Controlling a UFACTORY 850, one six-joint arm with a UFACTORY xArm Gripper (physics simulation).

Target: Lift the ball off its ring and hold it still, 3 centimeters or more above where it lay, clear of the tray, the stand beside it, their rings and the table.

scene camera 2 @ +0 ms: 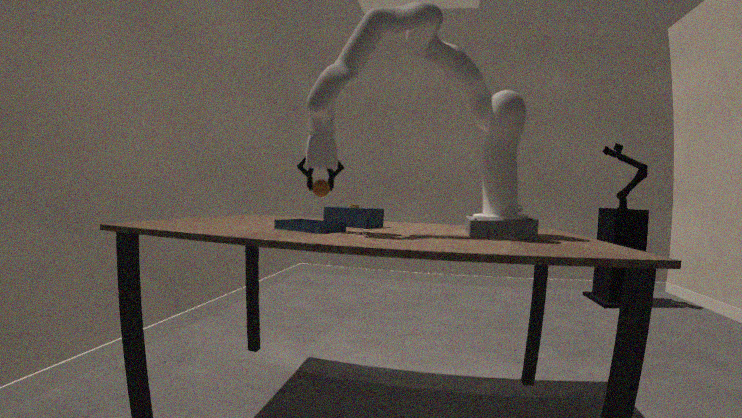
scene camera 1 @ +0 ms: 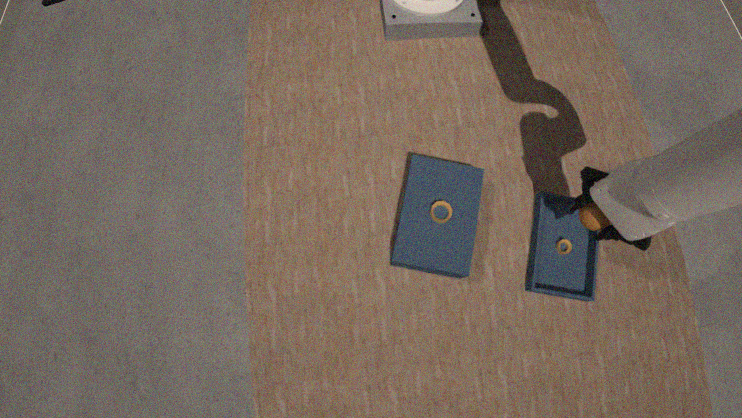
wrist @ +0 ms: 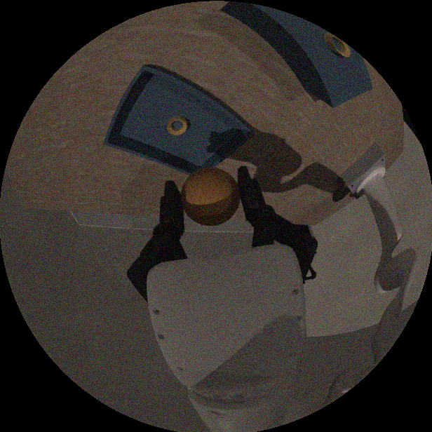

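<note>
The orange ball (scene camera 1: 592,217) (scene camera 2: 320,187) (wrist: 210,196) is between the two black fingers of my gripper (scene camera 1: 589,220) (scene camera 2: 320,186) (wrist: 207,182), which is shut on it. In scene camera 2, air shows between the ball and the low blue tray (scene camera 1: 560,272) (scene camera 2: 295,225) (wrist: 145,110). The tray's small orange ring (scene camera 1: 558,246) (wrist: 169,126) is bare. The taller blue stand (scene camera 1: 415,249) (scene camera 2: 358,219) (wrist: 347,85) is beside the tray, with a bare orange ring (scene camera 1: 432,211) (scene camera 2: 354,206) on top. The ball touches neither.
The tray and stand rest on the wooden table (scene camera 1: 321,337) (scene camera 2: 166,223). The arm's grey base (scene camera 1: 436,31) (scene camera 2: 503,229) is mounted on the same table. A black pedestal (scene camera 2: 623,228) with a small black arm (scene camera 2: 643,170) stands beyond the table in scene camera 2.
</note>
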